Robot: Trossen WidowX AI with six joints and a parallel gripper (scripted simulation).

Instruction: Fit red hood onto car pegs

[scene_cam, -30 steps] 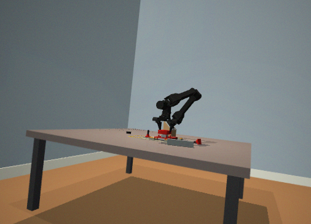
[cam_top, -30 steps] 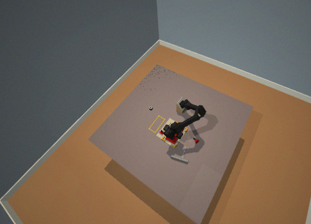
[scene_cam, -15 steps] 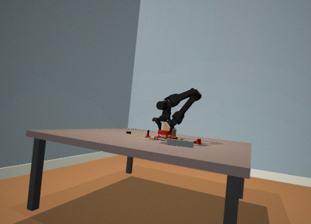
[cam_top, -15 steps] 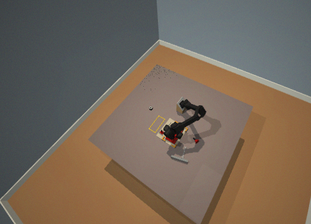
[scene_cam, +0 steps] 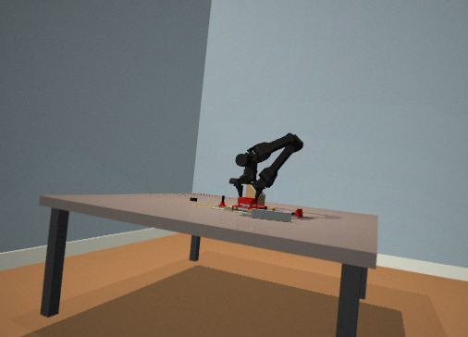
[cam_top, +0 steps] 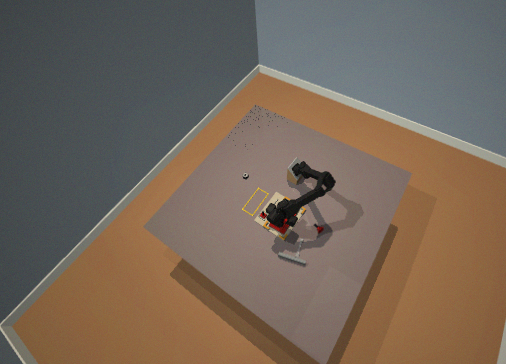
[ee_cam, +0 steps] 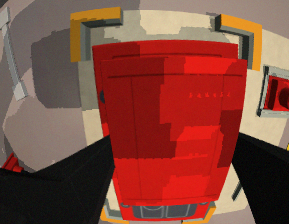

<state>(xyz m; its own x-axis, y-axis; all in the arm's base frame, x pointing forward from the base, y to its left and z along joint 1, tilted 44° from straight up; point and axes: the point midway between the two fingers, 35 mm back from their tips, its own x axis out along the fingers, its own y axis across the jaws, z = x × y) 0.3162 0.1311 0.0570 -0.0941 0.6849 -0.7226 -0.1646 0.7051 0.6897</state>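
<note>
My gripper tip is 30 mm past the pale jig plate, 20 mm to the left of it and 40 mm above it. Round my gripper tip: red hood: 10 mm above.
</note>
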